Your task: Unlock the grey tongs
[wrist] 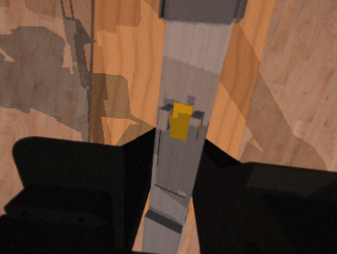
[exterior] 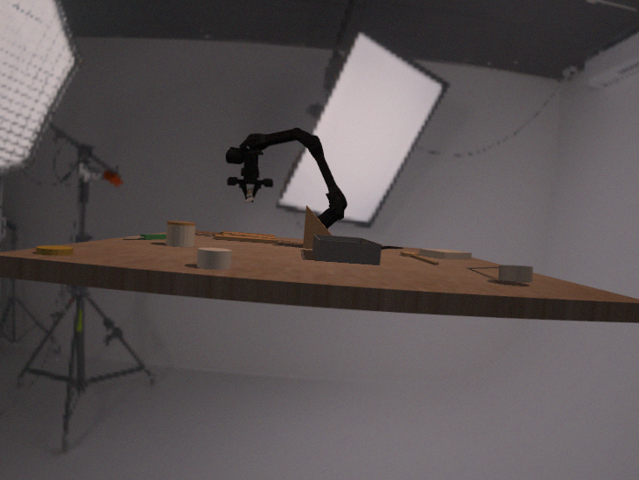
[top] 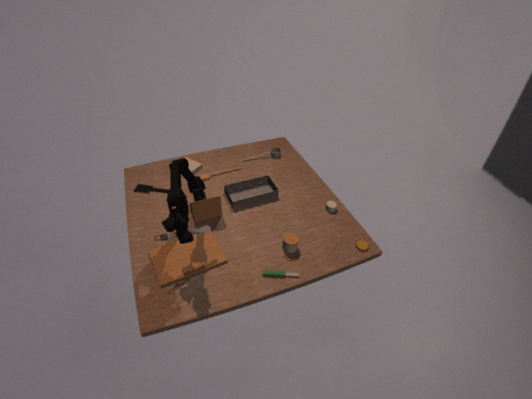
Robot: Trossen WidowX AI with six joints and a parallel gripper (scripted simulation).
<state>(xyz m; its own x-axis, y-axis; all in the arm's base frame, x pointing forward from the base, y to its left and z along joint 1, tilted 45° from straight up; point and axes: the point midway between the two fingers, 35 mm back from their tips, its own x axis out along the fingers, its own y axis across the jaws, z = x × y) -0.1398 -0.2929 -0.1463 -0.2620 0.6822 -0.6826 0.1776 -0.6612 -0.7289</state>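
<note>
Now: gripper tip 4 cm below the yellow lock piece, 2 cm past it and 1 cm to the left of it. From my gripper tip the other things lie so: wooden board 14 cm below, 1 cm ahead; then cork-topped jar 55 cm ahead, 12 cm below, 9 cm to the right; then green-handled tool 45 cm ahead, 25 cm to the right, 14 cm below.
</note>
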